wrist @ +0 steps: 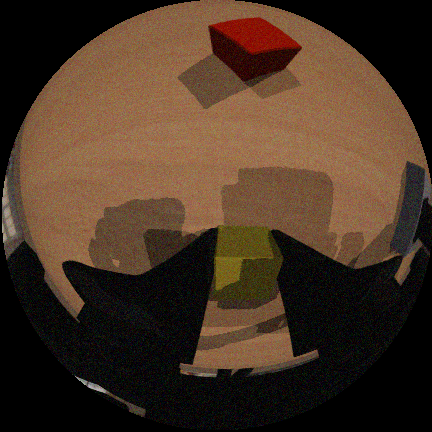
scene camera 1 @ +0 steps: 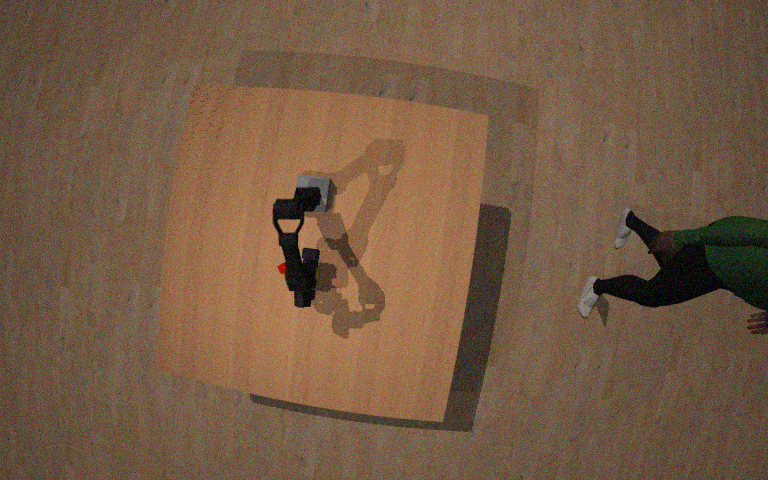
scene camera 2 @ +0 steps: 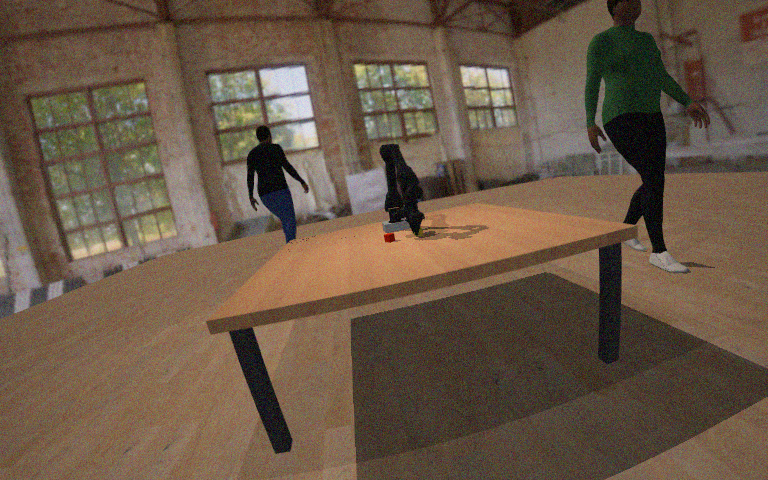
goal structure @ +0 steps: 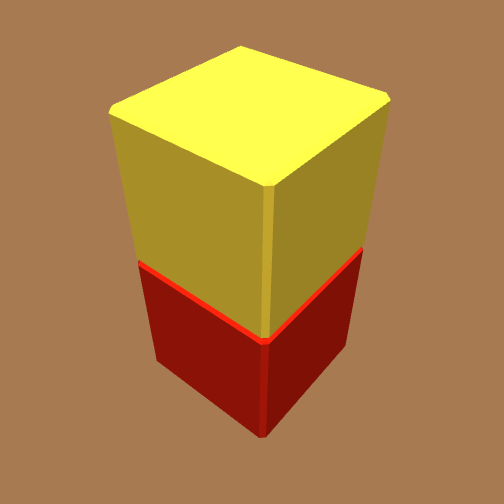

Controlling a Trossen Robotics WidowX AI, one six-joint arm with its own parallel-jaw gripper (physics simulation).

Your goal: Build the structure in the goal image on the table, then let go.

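Pixels of known places: gripper, fingertip midpoint: (wrist: 243,235) (scene camera 2: 415,234); arm's base at its link origin: (scene camera 1: 311,197) (scene camera 2: 395,221).
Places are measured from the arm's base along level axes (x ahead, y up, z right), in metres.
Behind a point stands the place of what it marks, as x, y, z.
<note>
A red cube (scene camera 1: 282,267) {0.258, -0.010, 0.129} (scene camera 2: 389,237) {0.281, -0.022, 0.136} (wrist: 255,37) sits on the table, apart from the gripper. In the wrist view it is at the top, turned with a corner toward the fingers; in the scene camera 1 view the arm partly covers it. My gripper (scene camera 2: 417,230) {0.283, -0.037, 0.015} (wrist: 243,235) {0.283, -0.037, 0.015} is shut on a yellow cube (scene camera 2: 420,232) {0.302, -0.028, 0.000} (wrist: 245,242) {0.283, -0.023, 0.019}, which shows between the black fingertips. The yellow cube is low over the table; whether it touches the surface I cannot tell. In the scene camera 1 view the arm mostly hides the yellow cube.
The arm's grey base block (scene camera 1: 321,183) {-0.051, 0.000, -0.042} (scene camera 2: 394,226) {0.041, -0.017, 0.025} (wrist: 408,207) {0.044, -0.026, 0.011} stands on the wooden table (scene camera 1: 396,339) {0.567, -0.042, -0.293} (scene camera 2: 317,283) {0.618, -0.043, 0.487}. The arm casts shadows across the tabletop. A person in green (scene camera 1: 736,249) (scene camera 2: 631,73) is beyond the table's edge, and another person in black (scene camera 2: 270,169) is behind it.
</note>
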